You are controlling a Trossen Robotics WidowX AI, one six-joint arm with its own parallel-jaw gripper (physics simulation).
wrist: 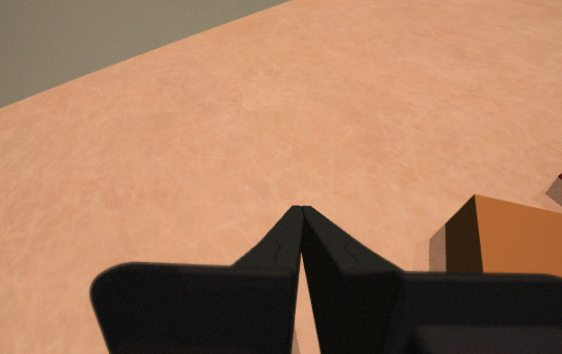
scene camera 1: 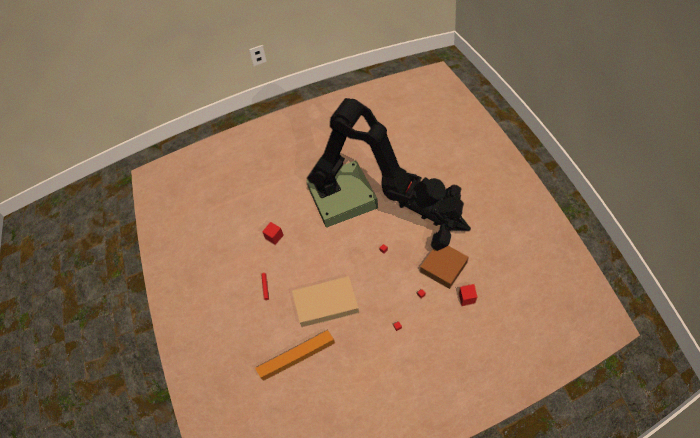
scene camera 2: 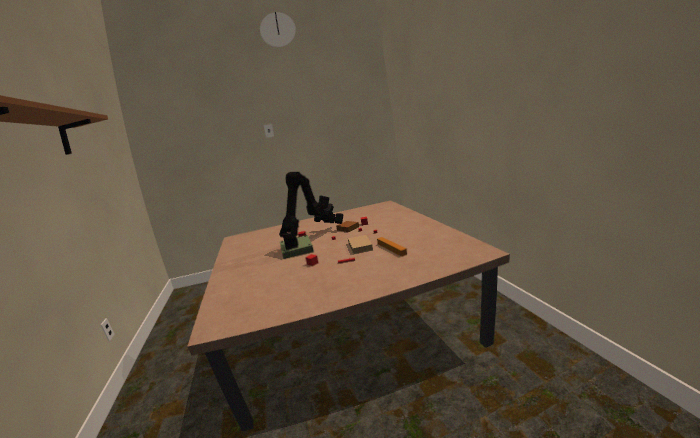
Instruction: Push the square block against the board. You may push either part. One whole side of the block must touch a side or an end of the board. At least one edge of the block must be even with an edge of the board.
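Frame: origin at the arm's base, x ahead, y left, z up, level; millimetres.
Seen in the pictures: gripper, fingertip midpoint: (wrist: 300, 215) (scene camera 1: 469, 229) (scene camera 2: 333, 220); arm's base at its link origin: (scene camera 1: 327, 186) (scene camera 2: 291, 246).
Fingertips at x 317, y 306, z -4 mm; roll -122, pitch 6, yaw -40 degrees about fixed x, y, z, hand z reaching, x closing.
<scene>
Pixels of each thing's top centre, then the offset from my fingertips to it. "*": a spot on its surface instead.
- tan rectangle at a spot on its surface: (scene camera 1: 325, 301) * 7 mm down, 24 mm ahead, 447 mm right
- larger red cube at its top centre: (scene camera 1: 468, 291) 2 mm up, 171 mm ahead, 99 mm right
- red rod at its top centre: (scene camera 1: 264, 285) 24 mm down, 100 mm back, 585 mm right
- orange bar at its top centre: (scene camera 1: 293, 354) (scene camera 2: 390, 243) 7 mm down, 133 mm ahead, 580 mm right
The square block is brown (scene camera 1: 444, 265) (scene camera 2: 347, 226) (wrist: 520, 240) and lies flat on the right of the table. The board is a tan rectangle (scene camera 1: 325, 301) (scene camera 2: 359, 243) lying flat near the middle. A wide gap separates the block from the board. My gripper (scene camera 1: 468, 227) (wrist: 300, 215) is shut and empty, with its tips meeting. It is above the table, on the block's arm-base side. In the wrist view the block lies to the right of the fingertips, partly hidden by the right finger. In scene camera 2 the fingertips are not distinct.
Small red cubes (scene camera 1: 383, 248) (scene camera 1: 421, 293) (scene camera 1: 397, 325) lie between block and board. A larger red cube (scene camera 1: 468, 294) is beside the block; another (scene camera 1: 272, 232) is left of the green base (scene camera 1: 343, 198). A red rod (scene camera 1: 264, 286) and an orange bar (scene camera 1: 295, 354) lie near the board.
</scene>
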